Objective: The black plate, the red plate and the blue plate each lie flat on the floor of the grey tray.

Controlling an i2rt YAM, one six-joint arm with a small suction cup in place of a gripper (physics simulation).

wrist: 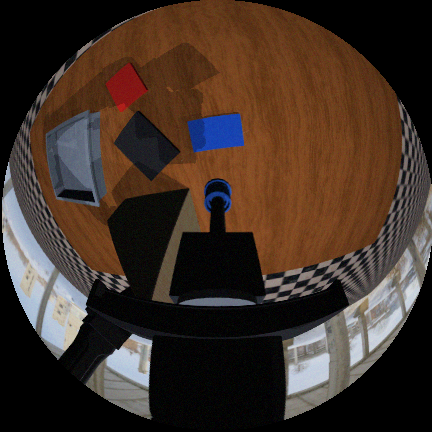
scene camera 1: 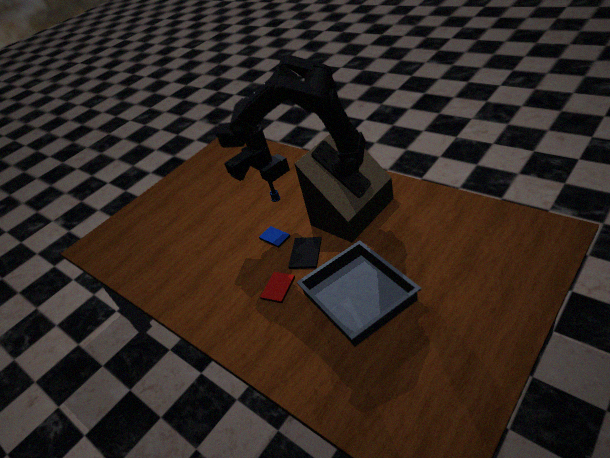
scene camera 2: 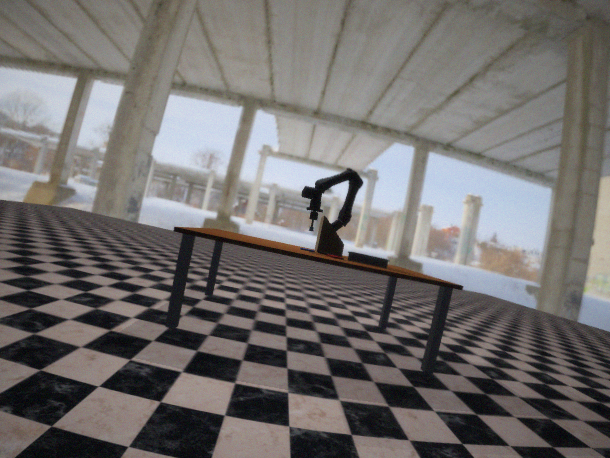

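The blue plate lies flat on the table. The black plate lies flat between the blue plate and the grey tray. The red plate lies flat on the table beside the tray's left corner in scene camera 1. The tray's floor shows no plate. My suction gripper points down and hangs above the table, on the arm-base side of the blue plate. Its blue-rimmed cup is open and bears nothing. In scene camera 2 the plates are mostly too small to tell apart.
The wedge-shaped arm base stands close behind the black plate and the tray. The wooden table has its edges over a checkered floor. The arm's shadow falls around the red plate and the tray.
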